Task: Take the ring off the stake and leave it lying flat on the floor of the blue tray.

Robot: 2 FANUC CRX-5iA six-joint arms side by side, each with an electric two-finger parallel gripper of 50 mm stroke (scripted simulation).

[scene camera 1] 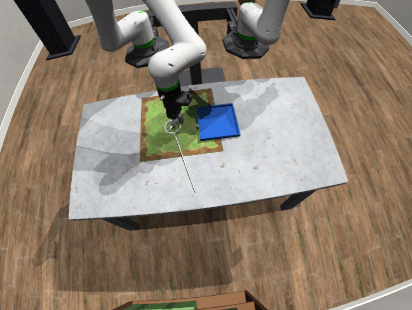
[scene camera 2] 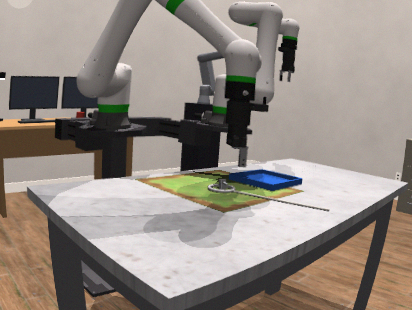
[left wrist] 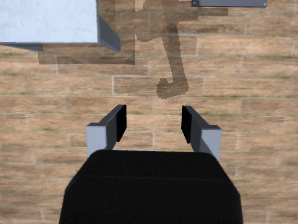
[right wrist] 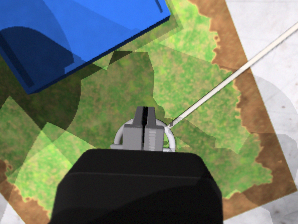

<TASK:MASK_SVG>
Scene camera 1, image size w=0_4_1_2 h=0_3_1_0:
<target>blue tray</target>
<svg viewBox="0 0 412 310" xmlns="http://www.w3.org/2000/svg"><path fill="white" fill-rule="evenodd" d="M233 103L196 107L201 141L240 136Z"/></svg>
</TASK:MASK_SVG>
